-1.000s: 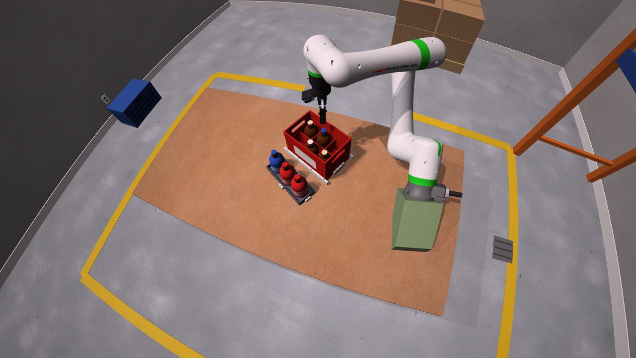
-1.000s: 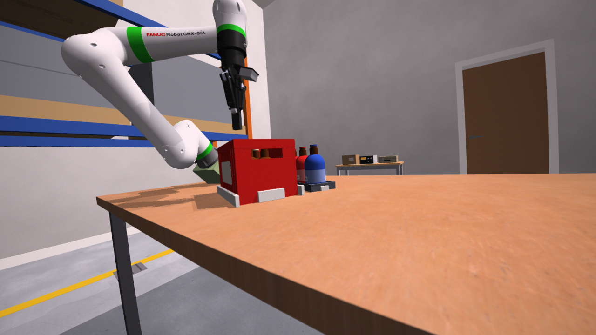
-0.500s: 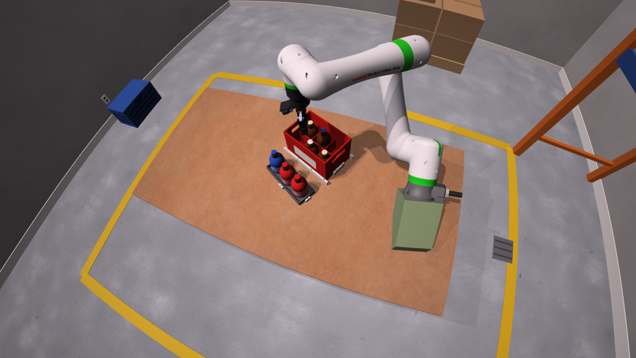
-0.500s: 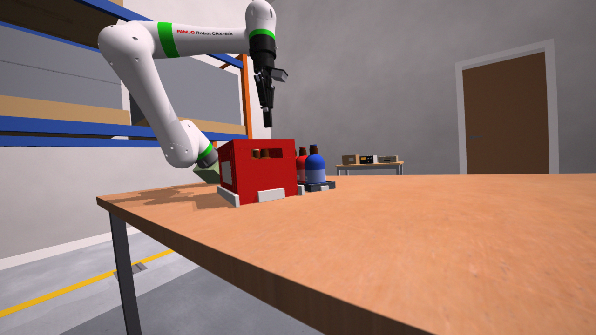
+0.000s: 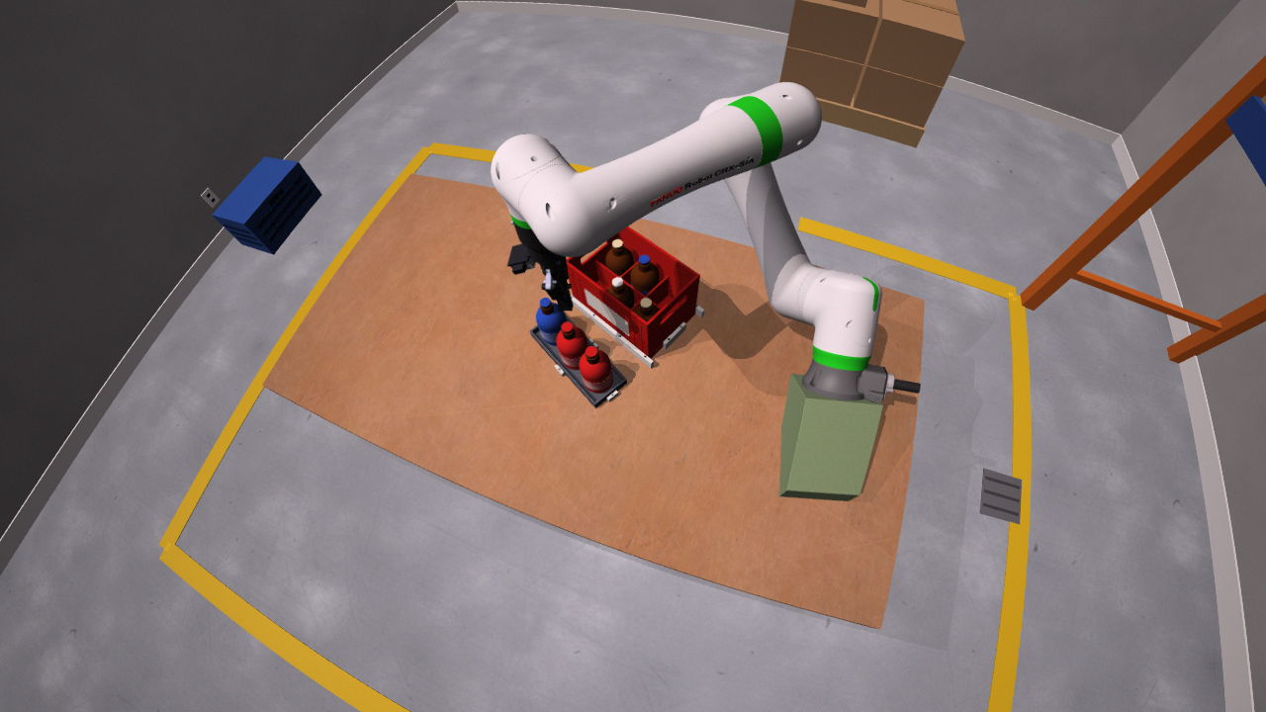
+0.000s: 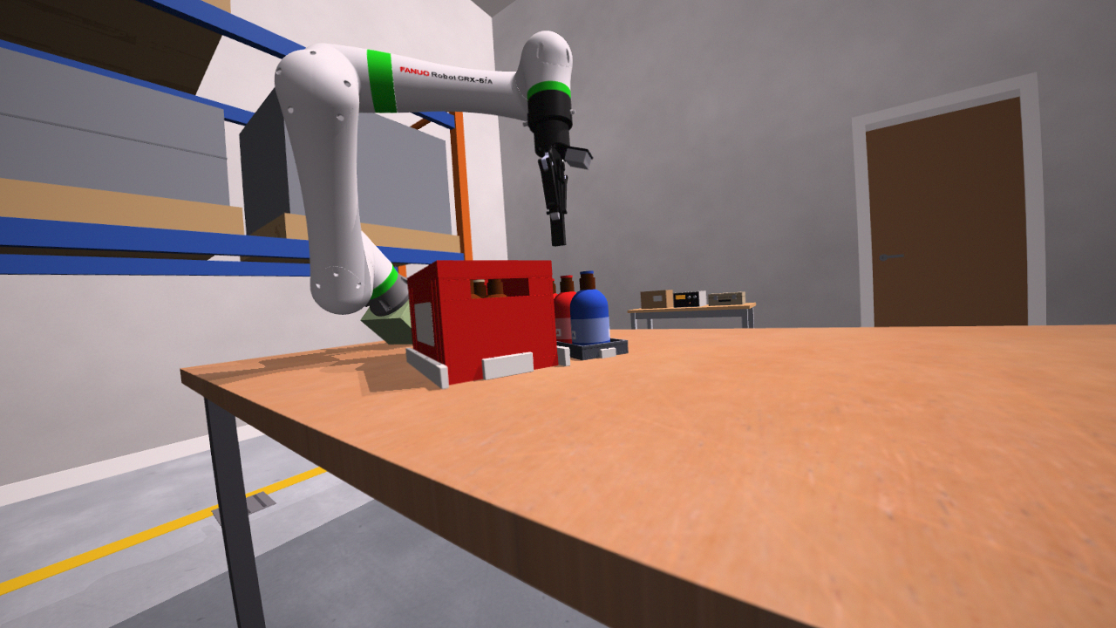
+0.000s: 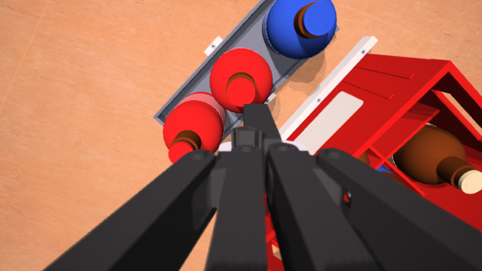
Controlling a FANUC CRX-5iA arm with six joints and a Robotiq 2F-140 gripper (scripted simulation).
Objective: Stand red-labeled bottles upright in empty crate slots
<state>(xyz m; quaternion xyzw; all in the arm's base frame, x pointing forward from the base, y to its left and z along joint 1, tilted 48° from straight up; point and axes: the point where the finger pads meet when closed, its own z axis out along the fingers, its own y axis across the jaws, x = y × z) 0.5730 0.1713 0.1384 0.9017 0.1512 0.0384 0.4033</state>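
My gripper is now 170 mm above the blue-labeled bottle, 80 mm short of it and 40 mm to the left of it. Round my hand: grey tray 250 mm below, 10 mm to the left, 10 mm ahead; then red crate 180 mm to the right, 170 mm below, 90 mm behind.
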